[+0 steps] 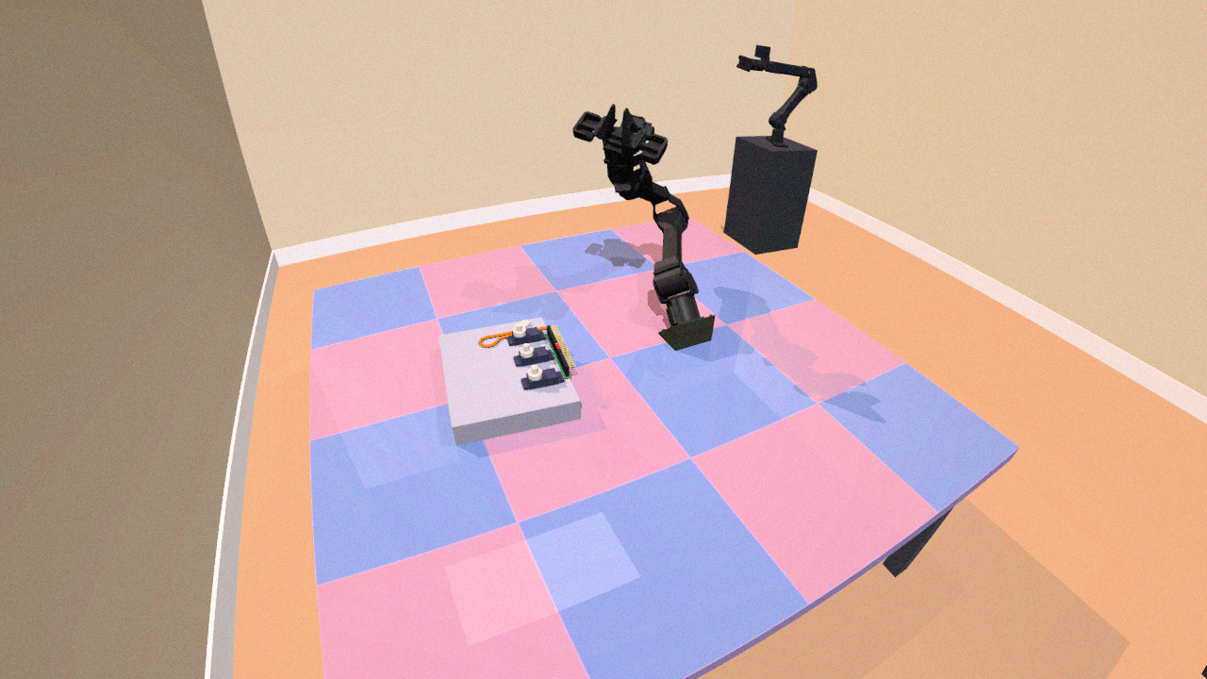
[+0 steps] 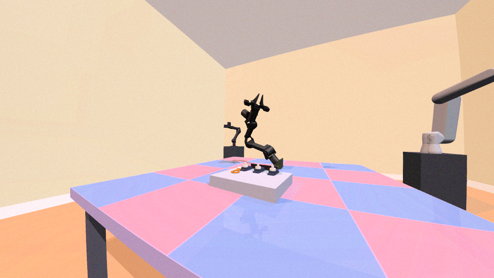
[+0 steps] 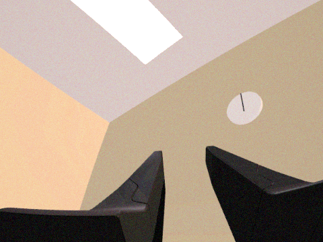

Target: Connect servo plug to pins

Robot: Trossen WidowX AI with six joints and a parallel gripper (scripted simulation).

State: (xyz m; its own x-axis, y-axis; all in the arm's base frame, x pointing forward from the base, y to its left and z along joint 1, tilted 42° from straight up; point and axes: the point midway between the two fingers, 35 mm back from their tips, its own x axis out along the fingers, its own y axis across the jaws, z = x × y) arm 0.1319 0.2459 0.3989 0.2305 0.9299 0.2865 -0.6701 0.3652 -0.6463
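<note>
The red band is 16 cm ahead of my gripper tip, 9 cm to the left of it and 45 cm below it. Also, from my gripper tip: pale holder block: 32 cm ahead, 7 cm to the left, 50 cm below; then green band: 16 cm ahead, 8 cm to the left, 47 cm below; then pin header: 16 cm ahead, 8 cm to the left, 46 cm below.
</note>
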